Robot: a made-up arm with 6 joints. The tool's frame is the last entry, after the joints. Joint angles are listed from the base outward.
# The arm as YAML. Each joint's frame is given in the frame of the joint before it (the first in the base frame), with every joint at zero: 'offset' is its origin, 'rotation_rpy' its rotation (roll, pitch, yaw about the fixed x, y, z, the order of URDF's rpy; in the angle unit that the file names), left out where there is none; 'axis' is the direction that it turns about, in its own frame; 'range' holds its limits. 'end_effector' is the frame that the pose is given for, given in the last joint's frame.
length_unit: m
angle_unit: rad
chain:
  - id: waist
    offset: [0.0, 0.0, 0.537]
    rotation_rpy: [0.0, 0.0, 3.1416]
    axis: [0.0, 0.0, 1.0]
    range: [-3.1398, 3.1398]
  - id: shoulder
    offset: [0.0, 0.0, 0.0]
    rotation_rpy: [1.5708, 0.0, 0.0]
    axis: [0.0, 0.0, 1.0]
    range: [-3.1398, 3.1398]
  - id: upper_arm
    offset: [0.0, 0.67, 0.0]
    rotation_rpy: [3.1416, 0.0, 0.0]
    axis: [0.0, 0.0, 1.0]
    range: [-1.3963, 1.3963]
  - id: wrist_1
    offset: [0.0, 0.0, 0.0]
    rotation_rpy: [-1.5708, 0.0, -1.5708]
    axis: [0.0, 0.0, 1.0]
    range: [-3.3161, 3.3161]
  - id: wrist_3
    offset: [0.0, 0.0, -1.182]
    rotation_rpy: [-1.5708, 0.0, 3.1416]
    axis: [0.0, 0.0, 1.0]
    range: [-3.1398, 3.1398]
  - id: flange
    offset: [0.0, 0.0, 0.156]
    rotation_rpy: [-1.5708, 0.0, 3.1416]
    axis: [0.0, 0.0, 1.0]
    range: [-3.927, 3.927]
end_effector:
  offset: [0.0, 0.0, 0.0]
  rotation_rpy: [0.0, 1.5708, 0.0]
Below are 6 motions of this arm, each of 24 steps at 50 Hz.
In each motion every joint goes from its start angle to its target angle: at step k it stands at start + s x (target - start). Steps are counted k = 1, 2, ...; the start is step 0. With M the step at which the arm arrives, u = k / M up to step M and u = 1 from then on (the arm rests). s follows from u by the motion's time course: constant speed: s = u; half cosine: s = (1 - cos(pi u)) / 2; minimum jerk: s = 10 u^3 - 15 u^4 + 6 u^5.
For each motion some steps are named. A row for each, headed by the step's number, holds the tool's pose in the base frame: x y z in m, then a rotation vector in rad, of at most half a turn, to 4 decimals.
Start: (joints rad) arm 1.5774 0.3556 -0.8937 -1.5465 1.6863 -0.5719
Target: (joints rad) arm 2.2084 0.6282 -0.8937 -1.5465 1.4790 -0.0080
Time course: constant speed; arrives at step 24
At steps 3, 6, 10, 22, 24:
3: -0.0338 0.4388 -0.0210 0.7928 -0.0550 0.1156
6: -0.0651 0.4157 -0.0356 0.6886 -0.0061 0.1883
10: -0.1013 0.3811 -0.0541 0.5459 0.0458 0.2892
22: -0.1682 0.2608 -0.1022 0.1004 0.1091 0.6089
24: -0.1730 0.2399 -0.1091 0.0248 0.1061 0.6632

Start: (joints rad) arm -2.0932 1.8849 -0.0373 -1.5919 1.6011 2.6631
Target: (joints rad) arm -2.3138 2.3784 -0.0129 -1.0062 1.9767 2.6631
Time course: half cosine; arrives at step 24
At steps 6, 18, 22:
6: -0.0067 0.0084 -0.7312 -0.7006 -2.9964 0.0699
18: 0.2140 0.3588 -0.6813 0.1888 3.0695 0.2625
22: 0.2641 0.4117 -0.6598 0.0982 3.0355 0.2838

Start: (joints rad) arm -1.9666 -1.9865 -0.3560 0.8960 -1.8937 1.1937
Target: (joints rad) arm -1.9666 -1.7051 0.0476 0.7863 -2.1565 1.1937
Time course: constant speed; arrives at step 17
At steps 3, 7, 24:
3: 0.2322 0.8145 1.4656 0.1311 1.5030 -2.2458
7: 0.2469 0.8576 1.5011 0.1552 1.4644 -2.2091
24: 0.2786 0.9526 1.5898 0.2057 1.3796 -2.1092

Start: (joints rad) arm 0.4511 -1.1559 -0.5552 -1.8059 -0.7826 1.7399
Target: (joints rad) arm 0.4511 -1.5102 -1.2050 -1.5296 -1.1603 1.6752
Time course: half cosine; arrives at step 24
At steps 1, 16, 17, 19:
1: 0.3874 0.2278 1.3477 -0.0053 -0.7746 1.1983
16: 0.4420 0.2189 0.9291 -0.1926 -0.4980 1.4774
17: 0.4455 0.2180 0.8977 -0.2039 -0.4745 1.4987
19: 0.4514 0.2164 0.8442 -0.2222 -0.4337 1.5351

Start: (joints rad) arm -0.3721 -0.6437 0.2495 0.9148 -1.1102 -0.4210
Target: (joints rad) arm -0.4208 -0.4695 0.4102 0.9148 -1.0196 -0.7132
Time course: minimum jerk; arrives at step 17
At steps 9, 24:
9: 0.2428 -0.2057 2.1027 0.0264 -0.0705 -1.1615
24: 0.2852 -0.2319 2.1241 0.1189 -0.1697 -1.1538

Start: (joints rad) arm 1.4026 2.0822 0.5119 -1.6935 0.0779 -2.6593
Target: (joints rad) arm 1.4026 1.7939 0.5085 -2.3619 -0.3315 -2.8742
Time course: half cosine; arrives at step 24
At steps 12, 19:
12: 0.0418 0.6574 -0.8935 -1.8901 0.0373 2.1021
19: 0.0381 0.8402 -0.8038 -1.4638 0.1268 1.9626

